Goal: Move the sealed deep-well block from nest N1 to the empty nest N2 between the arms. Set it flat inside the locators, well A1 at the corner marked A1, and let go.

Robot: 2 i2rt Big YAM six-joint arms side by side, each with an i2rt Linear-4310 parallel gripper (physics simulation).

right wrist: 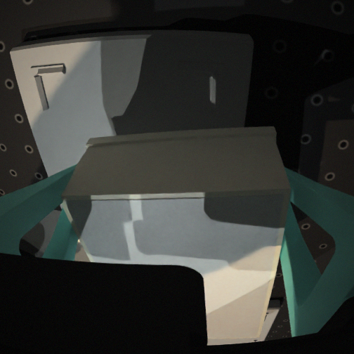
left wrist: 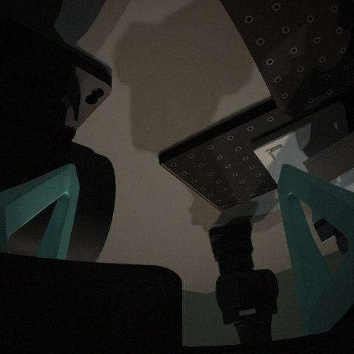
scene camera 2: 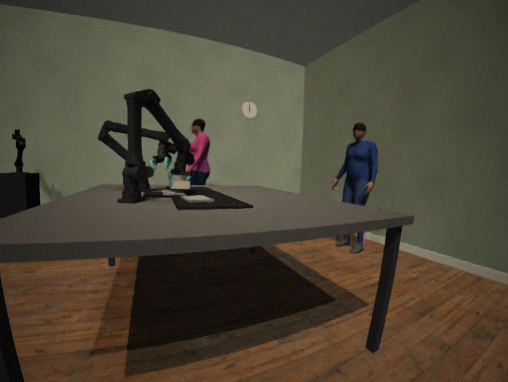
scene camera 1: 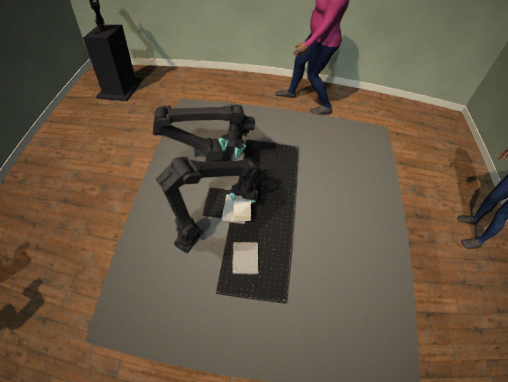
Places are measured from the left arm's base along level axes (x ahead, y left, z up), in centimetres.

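Where they show: left gripper, between the fingertips: (scene camera 2: 159, 170) (scene camera 1: 230, 154); right gripper, between the fingertips: (scene camera 1: 241, 202); left arm's base, origin of its link: (scene camera 2: 143, 190); right arm's base, origin of its link: (scene camera 2: 131, 201) (scene camera 1: 187, 240).
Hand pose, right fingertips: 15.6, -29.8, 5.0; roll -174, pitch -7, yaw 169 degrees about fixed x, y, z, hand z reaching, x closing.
Each offset is from my right fingertips to the centre of the thing, as dx, dy, dz. Level surfaces: height alone.
The pale sealed deep-well block @[+0.0, -4.5, +1.5] (scene camera 1: 242, 208) (scene camera 2: 180, 185) (left wrist: 336, 156) (right wrist: 177, 225) is between the fingers of my right gripper (scene camera 1: 243, 198) (scene camera 2: 180, 179) (right wrist: 177, 175), which is shut on it. The block looks level, low above nest N2 and offset from it in the right wrist view. Nest N2 @[-3.4, -2.0, -3.0] (scene camera 1: 228, 209) (left wrist: 286, 152) (right wrist: 65, 120) is a pale plate with raised locators, partly hidden under the block. I cannot read a corner mark. My left gripper (scene camera 1: 232, 147) (scene camera 2: 160, 164) (left wrist: 177, 175) is open and empty, apart from the block. Nest N1 @[+0.4, -29.8, -3.0] (scene camera 1: 245, 258) (scene camera 2: 197, 198) is empty.
Both nests are on a black perforated board @[dz -4.0] (scene camera 1: 272, 250) (scene camera 2: 225, 201) on the grey table @[dz -5.0] (scene camera 1: 350, 250) (scene camera 2: 300, 215). The left arm is close beside the right arm in scene camera 1. People stand beyond the table.
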